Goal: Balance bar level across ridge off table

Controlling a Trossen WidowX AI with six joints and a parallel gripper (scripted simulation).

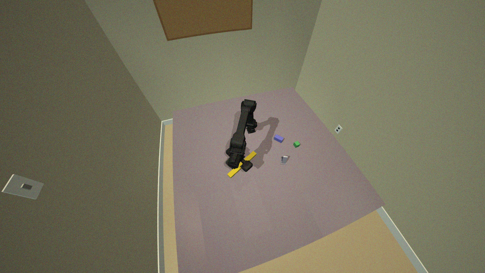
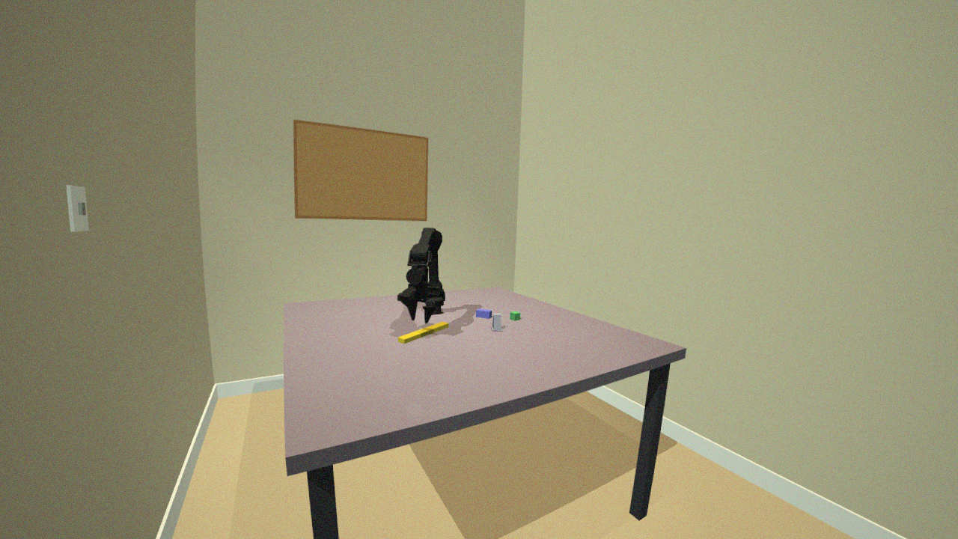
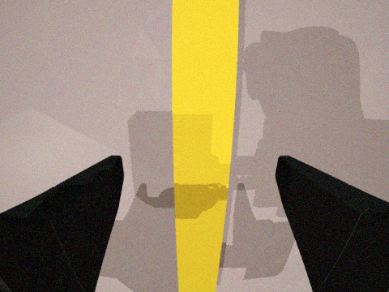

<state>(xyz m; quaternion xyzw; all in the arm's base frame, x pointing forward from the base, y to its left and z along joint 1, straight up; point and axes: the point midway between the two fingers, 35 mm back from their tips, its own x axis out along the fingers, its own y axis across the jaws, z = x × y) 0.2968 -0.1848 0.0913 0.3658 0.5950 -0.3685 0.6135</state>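
Now: gripper tip 5 cm above the yellow bar, 3 cm to the right of it and 2 cm past it. Also, from my gripper tip: blue block: 36 cm to the left, 14 cm behind, 4 cm below; then green cube: 47 cm to the left, 4 cm below, 4 cm behind.
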